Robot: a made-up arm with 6 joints.
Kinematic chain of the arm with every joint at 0, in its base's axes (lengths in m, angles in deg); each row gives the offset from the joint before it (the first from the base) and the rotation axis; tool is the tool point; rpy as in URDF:
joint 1: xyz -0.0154 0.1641 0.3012 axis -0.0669 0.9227 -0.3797
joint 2: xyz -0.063 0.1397 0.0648 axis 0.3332 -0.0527 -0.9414
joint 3: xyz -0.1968 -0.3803 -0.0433 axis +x
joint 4: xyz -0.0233 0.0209 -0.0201 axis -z
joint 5: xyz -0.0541 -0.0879 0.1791 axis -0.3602 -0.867 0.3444
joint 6: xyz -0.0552 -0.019 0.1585 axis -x
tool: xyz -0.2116 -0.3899 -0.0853 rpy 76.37 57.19 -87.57
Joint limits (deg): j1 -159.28..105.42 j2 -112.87..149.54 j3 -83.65..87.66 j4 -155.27..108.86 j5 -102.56..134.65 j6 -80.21..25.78
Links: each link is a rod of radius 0.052 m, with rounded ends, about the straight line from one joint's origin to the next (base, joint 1, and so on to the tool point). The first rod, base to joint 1, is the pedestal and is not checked.
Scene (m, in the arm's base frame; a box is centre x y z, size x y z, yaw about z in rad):
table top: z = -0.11
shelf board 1: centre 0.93 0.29 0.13 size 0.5 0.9 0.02 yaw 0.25
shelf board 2: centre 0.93 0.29 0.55 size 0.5 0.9 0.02 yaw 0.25
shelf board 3: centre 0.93 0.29 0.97 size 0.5 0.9 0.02 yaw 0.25
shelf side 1: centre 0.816 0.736 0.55 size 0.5 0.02 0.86 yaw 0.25
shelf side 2: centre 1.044 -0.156 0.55 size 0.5 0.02 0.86 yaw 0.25
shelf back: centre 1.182 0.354 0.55 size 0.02 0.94 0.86 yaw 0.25
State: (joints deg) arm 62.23 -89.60 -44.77 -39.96 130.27 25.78
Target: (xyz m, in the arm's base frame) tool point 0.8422 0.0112 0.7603
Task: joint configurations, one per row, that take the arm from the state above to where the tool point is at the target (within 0.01 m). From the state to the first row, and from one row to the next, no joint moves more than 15 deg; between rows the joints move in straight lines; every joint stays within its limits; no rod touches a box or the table.
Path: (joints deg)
1: 62.74 -77.14 -47.34 -43.62 128.70 15.74
2: 63.24 -64.68 -49.91 -47.29 127.13 5.70
3: 63.75 -52.22 -52.48 -50.95 125.57 -4.34
4: 64.25 -39.76 -55.05 -54.61 124.00 -14.38
5: 55.98 -44.20 -50.63 -42.81 123.33 -11.22
6: 47.71 -48.63 -46.21 -31.01 122.66 -8.07
7: 39.44 -53.06 -41.78 -19.21 121.99 -4.92
8: 37.49 -65.24 -38.31 -16.77 122.84 5.32
9: 35.54 -77.41 -34.83 -14.34 123.69 15.55
10: 33.59 -89.58 -31.35 -11.90 124.54 25.78

